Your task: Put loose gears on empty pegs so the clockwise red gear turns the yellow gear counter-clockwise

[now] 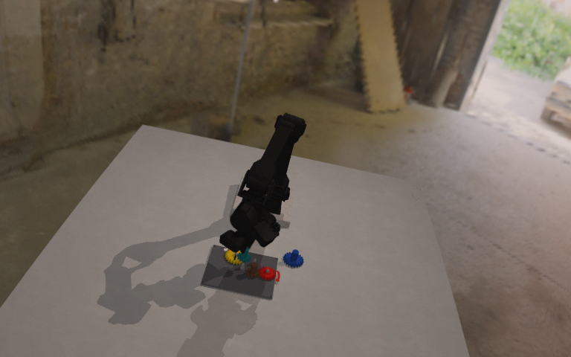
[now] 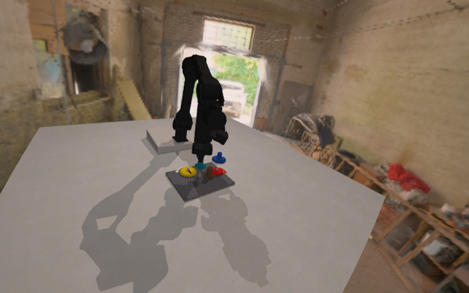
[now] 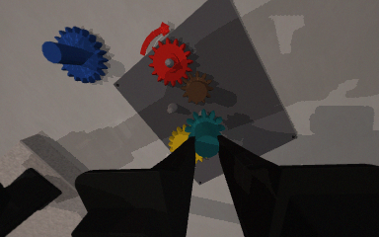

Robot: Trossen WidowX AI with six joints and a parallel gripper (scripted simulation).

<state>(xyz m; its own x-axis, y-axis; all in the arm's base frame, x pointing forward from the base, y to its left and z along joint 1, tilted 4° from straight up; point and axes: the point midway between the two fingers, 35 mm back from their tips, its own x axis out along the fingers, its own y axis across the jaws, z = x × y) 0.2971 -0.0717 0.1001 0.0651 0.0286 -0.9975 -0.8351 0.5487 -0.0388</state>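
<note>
My gripper tip is 20 mm short of the brown gear, 40 mm to the right of it and 50 mm above it. From my gripper tip the other things lie so: red gear (10 mm ahead, 80 mm to the left, 60 mm below); teal gear (10 mm below); red arrow (10 mm ahead, 110 mm to the left, 70 mm below).
</note>
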